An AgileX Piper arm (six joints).
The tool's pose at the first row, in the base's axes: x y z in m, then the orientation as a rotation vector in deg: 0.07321 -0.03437 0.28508 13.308 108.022 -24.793
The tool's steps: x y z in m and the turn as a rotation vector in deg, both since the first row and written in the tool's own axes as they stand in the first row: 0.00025 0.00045 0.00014 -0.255 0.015 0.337; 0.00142 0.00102 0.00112 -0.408 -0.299 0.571; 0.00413 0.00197 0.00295 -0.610 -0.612 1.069; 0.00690 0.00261 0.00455 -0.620 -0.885 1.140; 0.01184 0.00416 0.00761 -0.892 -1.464 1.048; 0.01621 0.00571 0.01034 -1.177 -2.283 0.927; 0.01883 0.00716 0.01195 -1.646 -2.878 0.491; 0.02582 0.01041 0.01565 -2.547 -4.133 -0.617; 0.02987 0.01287 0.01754 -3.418 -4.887 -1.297; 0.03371 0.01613 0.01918 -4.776 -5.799 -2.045; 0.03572 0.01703 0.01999 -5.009 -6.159 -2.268; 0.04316 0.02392 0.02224 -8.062 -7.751 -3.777; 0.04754 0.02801 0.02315 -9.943 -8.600 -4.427
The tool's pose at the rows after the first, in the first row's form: 0.07341 -0.03403 0.28472 13.456 108.018 -24.321; 0.07405 -0.03396 0.28323 13.492 107.693 -24.031; 0.07503 -0.03397 0.27997 13.741 107.326 -23.516; 0.07568 -0.03416 0.27677 13.731 107.047 -23.471; 0.07716 -0.03423 0.27095 13.317 106.546 -23.302; 0.07856 -0.03413 0.26575 12.807 105.817 -23.151; 0.07956 -0.03359 0.26255 11.943 105.396 -23.027; 0.08150 -0.03246 0.25430 10.012 104.519 -22.974; 0.08261 -0.03117 0.24949 8.626 104.038 -22.638; 0.08388 -0.02905 0.24480 6.825 103.476 -21.896; 0.08420 -0.02865 0.24251 6.382 103.194 -21.839; 0.08606 -0.02363 0.23361 2.627 102.288 -20.034; 0.08681 -0.02048 0.22849 0.614 101.779 -18.732
